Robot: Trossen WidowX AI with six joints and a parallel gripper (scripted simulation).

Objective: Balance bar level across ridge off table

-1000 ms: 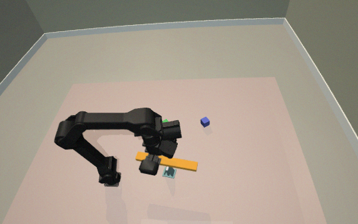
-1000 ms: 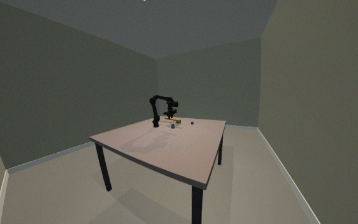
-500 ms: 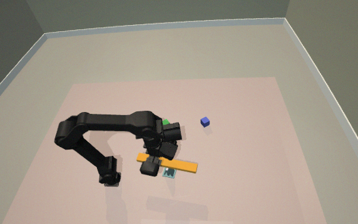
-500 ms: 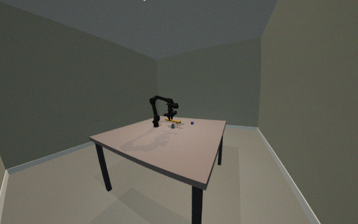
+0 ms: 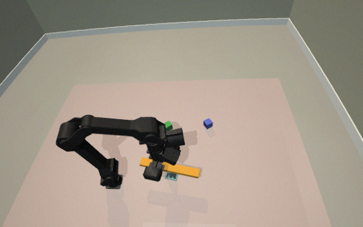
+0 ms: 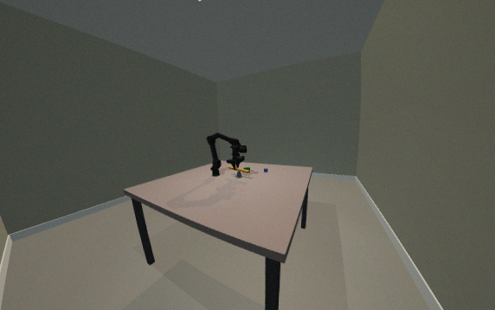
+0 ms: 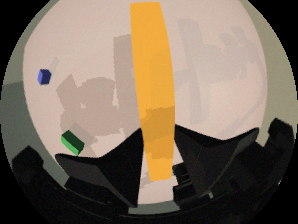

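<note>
Right now the orange bar is 3 cm ahead of my gripper tip and 1 cm to the right of it. Round my gripper tip: green block 24 cm to the left, 6 cm below, 2 cm behind; then blue cube 26 cm to the left, 19 cm ahead, 6 cm below.
</note>
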